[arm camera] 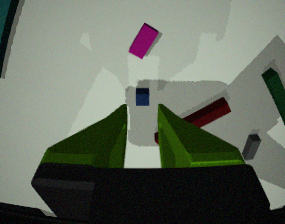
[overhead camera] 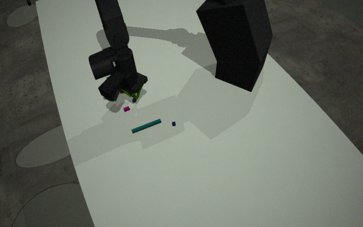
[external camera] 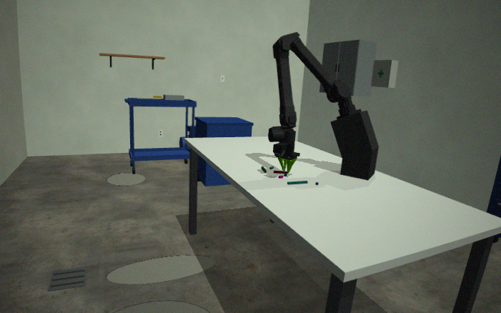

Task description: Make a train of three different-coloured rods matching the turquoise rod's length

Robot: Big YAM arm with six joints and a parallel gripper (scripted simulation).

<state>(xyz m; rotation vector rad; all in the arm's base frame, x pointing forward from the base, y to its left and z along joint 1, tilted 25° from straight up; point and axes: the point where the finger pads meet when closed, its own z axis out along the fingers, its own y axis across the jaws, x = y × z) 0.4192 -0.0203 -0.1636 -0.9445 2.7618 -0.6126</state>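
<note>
Right now my hand is 4 cm short of the magenta rod, 3 cm to the right of it and 2 cm above it. Round my hand: green rod 11 cm to the right, 7 cm ahead, 2 cm below; turquoise rod 12 cm to the left, 2 cm below; red rod 5 cm to the right, 2 cm below, 1 cm ahead.
</note>
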